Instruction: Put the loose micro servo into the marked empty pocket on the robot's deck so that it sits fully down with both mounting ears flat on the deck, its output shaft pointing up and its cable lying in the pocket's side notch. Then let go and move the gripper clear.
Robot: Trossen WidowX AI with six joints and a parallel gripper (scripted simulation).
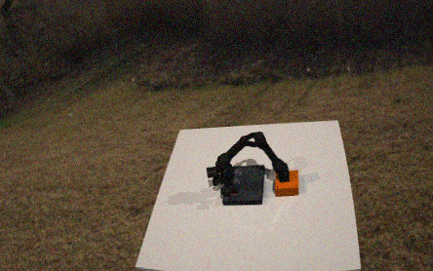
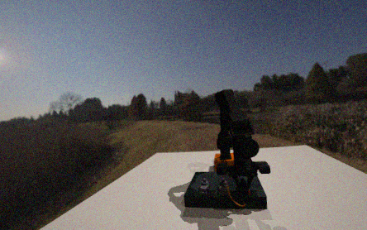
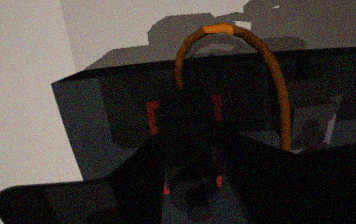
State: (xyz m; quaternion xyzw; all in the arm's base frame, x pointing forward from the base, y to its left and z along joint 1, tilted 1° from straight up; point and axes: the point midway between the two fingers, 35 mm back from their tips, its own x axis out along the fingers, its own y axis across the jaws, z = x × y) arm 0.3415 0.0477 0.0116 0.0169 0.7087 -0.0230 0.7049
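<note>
Right now my gripper tip is 130 mm past the dark deck, 70 mm to the left of it and 30 mm above it.
</note>
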